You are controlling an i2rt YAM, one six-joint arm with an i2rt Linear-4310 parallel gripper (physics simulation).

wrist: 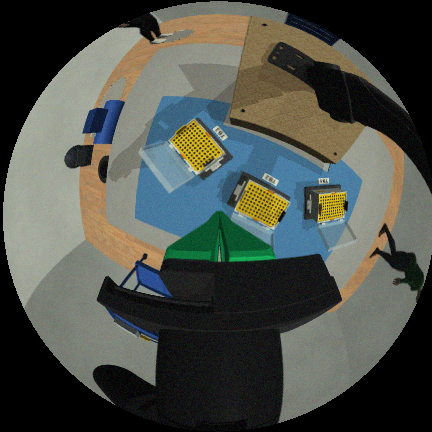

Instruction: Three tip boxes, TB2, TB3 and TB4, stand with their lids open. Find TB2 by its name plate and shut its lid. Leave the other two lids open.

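Frame: origin at the arm's base, x ahead, y left, z up, level; centimetres.
Seen in the pictures: gripper, between the fingertips: (pixel 218 216); arm's base, origin of its link: (pixel 318 78).
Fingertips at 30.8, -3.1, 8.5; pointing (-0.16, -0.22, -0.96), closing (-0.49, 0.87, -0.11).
Observation:
Offsets run from my fingertips to a thing's middle, as dx, dy, dz. "*": to the spot under its first point. Level surfaces: height alone.
My gripper (pixel 218 216) is shut, its green fingertips together with nothing between them. It hangs above the blue mat, just left of TB2 in the view. TB2 @[+0.6, +9.9, -21.4] (pixel 261 204), a dark box with a yellow tip rack, stands near the middle with its name plate (pixel 270 179) behind it. Its clear lid @[* +6.9, +11.4, -20.1] (pixel 254 231) is open on the near side, partly hidden by the right finger. TB3 @[-4.0, -11.7, -21.4] (pixel 198 146) stands at the upper left, its clear lid (pixel 169 166) open toward the lower left. TB4 @[-11.5, +28.8, -21.4] (pixel 330 205) stands at the right, its clear lid (pixel 338 235) open toward the near side.
A brown board (pixel 285 107) lies beyond the boxes, with a black arm (pixel 360 95) over it. The blue mat @[dz -27.8] (pixel 152 205) lies under the boxes. A blue cylinder (pixel 109 121) and a black round object (pixel 103 169) stand at the left on the wooden table rim (pixel 94 210).

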